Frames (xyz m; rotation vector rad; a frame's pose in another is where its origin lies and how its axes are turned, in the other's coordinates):
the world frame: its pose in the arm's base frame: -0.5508 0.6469 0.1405 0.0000 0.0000 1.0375
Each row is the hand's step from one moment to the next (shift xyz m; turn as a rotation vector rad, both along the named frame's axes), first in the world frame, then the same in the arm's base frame.
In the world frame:
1: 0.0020 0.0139 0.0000 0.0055 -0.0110 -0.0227
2: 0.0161 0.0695 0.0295 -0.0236 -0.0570 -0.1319
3: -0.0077 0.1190 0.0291 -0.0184 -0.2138 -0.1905
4: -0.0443 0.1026 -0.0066 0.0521 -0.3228 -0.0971
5: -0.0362 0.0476 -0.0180 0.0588 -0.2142 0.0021
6: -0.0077 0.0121 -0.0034 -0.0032 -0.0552 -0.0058
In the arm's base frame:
1: -0.0110 0.0088 0.0000 0.0123 -0.0009 -0.0227
2: -0.0517 0.0492 0.0295 0.0371 -0.0493 -0.1319
3: -0.1064 0.0539 0.0291 0.1748 -0.1245 -0.1905
4: -0.1109 0.0140 -0.0066 0.3045 -0.1192 -0.0971
5: -0.0594 -0.0070 -0.0180 0.2143 -0.0583 0.0021
6: -0.0143 -0.0005 -0.0034 0.0459 -0.0308 -0.0058

